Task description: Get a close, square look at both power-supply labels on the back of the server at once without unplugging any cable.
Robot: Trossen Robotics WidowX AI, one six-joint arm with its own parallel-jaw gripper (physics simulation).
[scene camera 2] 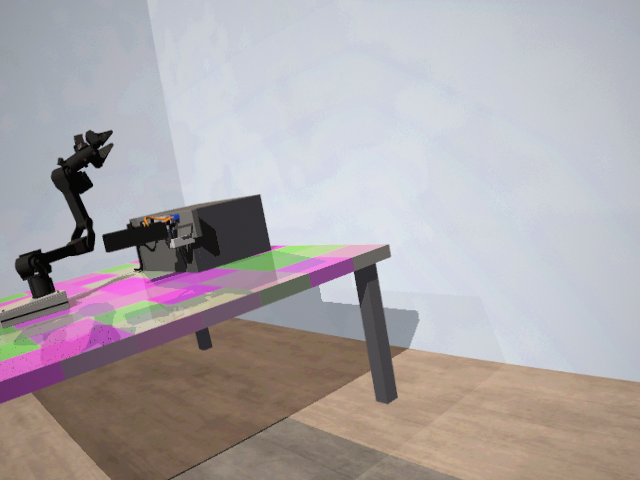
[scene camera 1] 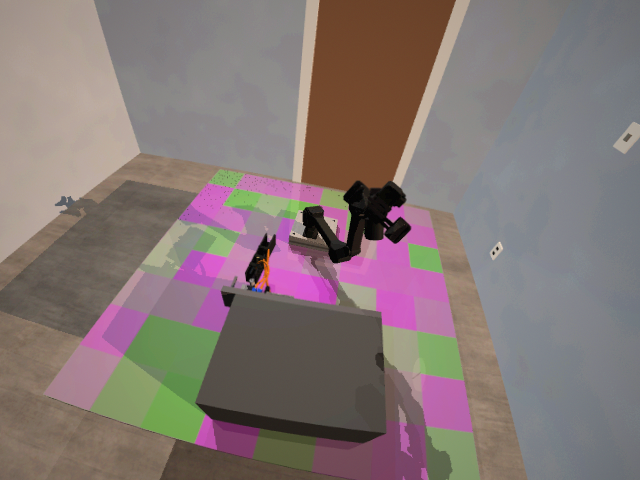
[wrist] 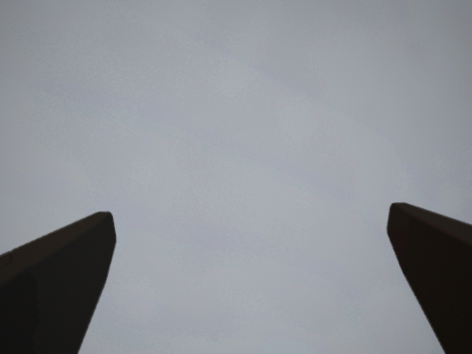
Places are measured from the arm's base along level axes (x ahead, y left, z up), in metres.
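Pixels of known places: gripper, fingertip midpoint: (scene camera 2: 112, 137) (scene camera 1: 378, 220) (wrist: 252, 222); arm's base at its link origin: (scene camera 2: 43, 295) (scene camera 1: 310, 233).
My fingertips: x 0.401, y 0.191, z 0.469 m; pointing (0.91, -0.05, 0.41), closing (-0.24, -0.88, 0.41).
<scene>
Ahead of a thing's pixels: the offset from my fingertips to its top centre. "pt": to the spot under its first point.
The server (scene camera 1: 294, 366) (scene camera 2: 232, 232) is a large dark grey box on the patterned table. Its back, facing the arm's base, shows at an angle in scene camera 2. A black hinged bar {dx -0.098, dy -0.322, dz -0.311 m} (scene camera 1: 258, 260) (scene camera 2: 134, 237) sticks out from the back, with orange cables {pt dx -0.060, dy -0.289, dz -0.355 m} (scene camera 1: 266, 269) (scene camera 2: 155, 219) and blue plugs {dx +0.060, dy -0.292, dz -0.318 m} (scene camera 1: 255, 290) (scene camera 2: 175, 217) at it. The power-supply labels cannot be made out in any view. My gripper (scene camera 2: 111, 138) (wrist: 252, 222) is open and empty, high above the table and well apart from the server, tilted upward. The wrist view shows pale wall between the fingers.
The arm's base plate (scene camera 2: 46, 308) stands on the table (scene camera 1: 439, 351) (scene camera 2: 284, 288) behind the server. The black bar reaches out between the server's back and the base area, off to one side. A door (scene camera 1: 377, 93) and a wall socket (scene camera 1: 496, 250) are beyond the table.
</scene>
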